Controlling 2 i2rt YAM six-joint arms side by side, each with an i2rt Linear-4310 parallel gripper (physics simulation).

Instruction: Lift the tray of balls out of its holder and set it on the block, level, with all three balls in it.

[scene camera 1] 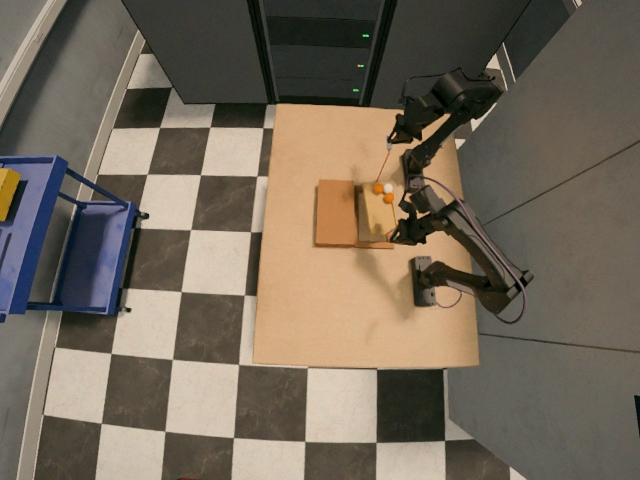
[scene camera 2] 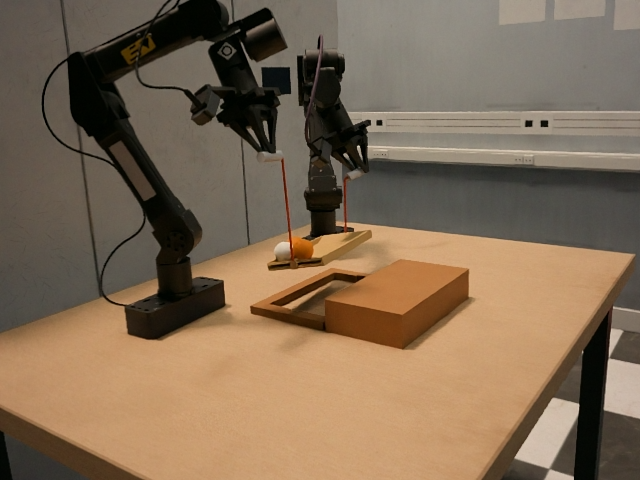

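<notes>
The yellow tray hangs by red cords above the open frame holder, tilted, its right-arm end lower. A white ball and two orange balls are bunched at that low end; orange shows beside the white ball in scene camera 2. The brown block adjoins the holder. My right gripper is shut on a pale handle with one cord. My left gripper is shut on the other pale handle.
The wooden table carries both arm bases. A grey wall stands behind the arms. Dark cabinets stand beyond the table's top edge in scene camera 1. A blue cart stands at the left.
</notes>
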